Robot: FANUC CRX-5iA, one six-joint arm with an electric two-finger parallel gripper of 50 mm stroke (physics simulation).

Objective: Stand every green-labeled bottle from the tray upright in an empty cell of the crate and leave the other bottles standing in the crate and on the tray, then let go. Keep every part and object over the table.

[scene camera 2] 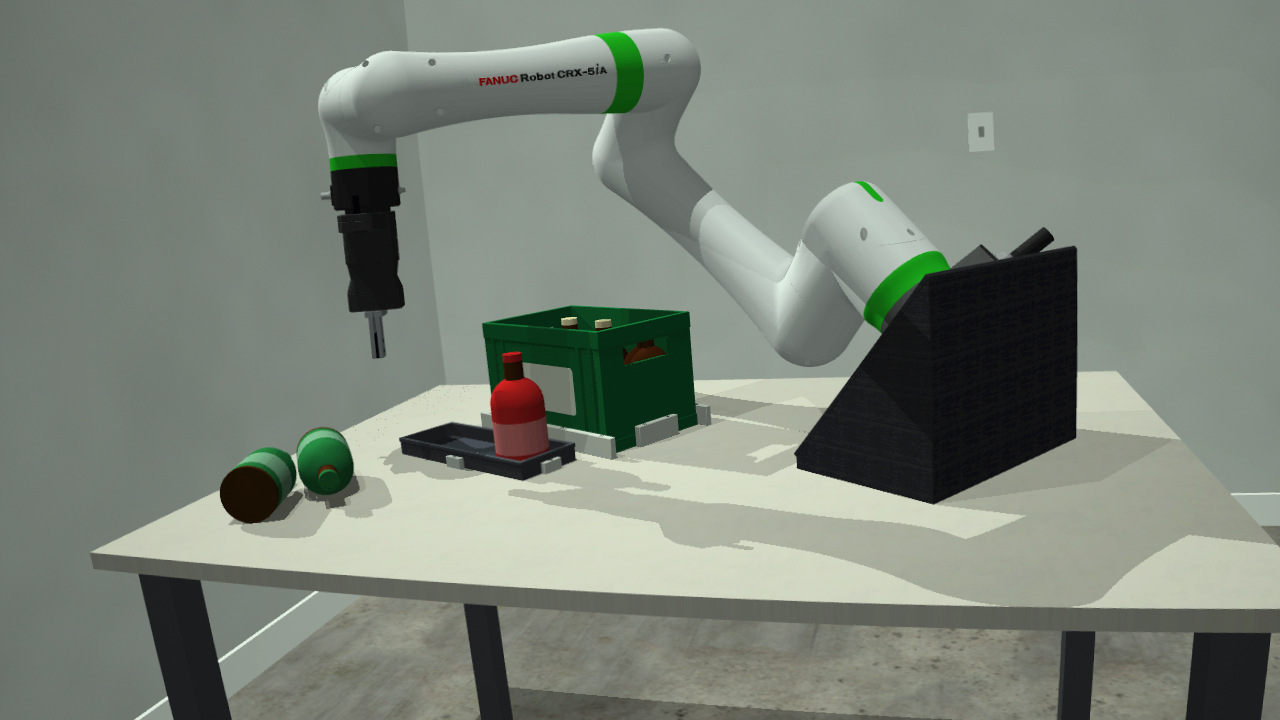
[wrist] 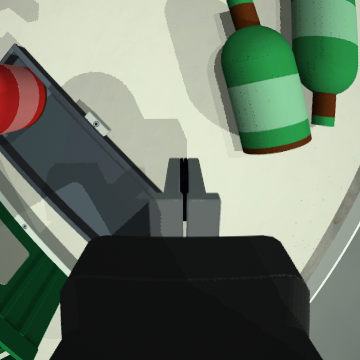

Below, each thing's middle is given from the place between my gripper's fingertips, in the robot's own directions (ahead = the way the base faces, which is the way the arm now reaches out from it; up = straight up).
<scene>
Now: hand 19 cm past the red bottle (scene camera 2: pixel 517 404), 8 cm above it and 3 cm to the right of it.
</scene>
